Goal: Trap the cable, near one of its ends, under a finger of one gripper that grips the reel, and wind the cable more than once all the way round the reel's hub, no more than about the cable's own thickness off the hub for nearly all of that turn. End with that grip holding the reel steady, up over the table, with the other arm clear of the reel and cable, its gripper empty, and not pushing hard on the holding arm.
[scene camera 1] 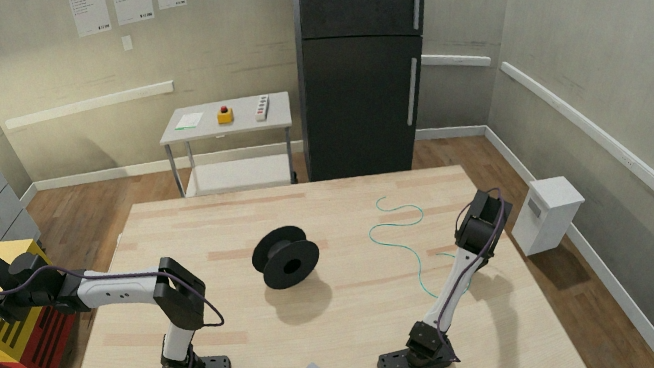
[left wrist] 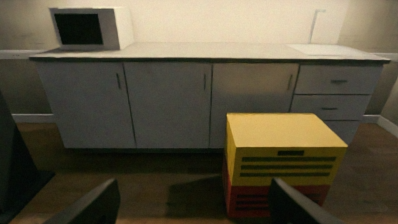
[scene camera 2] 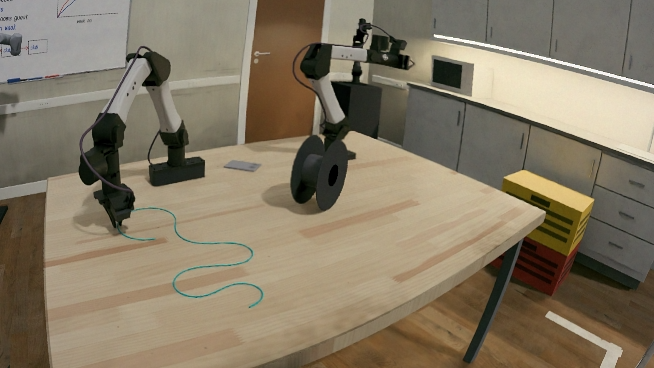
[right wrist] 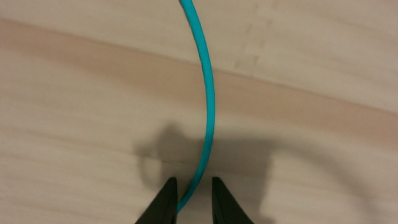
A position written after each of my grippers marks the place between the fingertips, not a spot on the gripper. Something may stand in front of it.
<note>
In view: my left gripper [left wrist: 194,188], my right gripper [right wrist: 194,187] and a black reel [scene camera 2: 324,173].
The black reel shows as well in scene camera 1 [scene camera 1: 284,268]. The left wrist view does not show the black reel: it is out of frame. The right wrist view misses the black reel: it is out of frame.
</note>
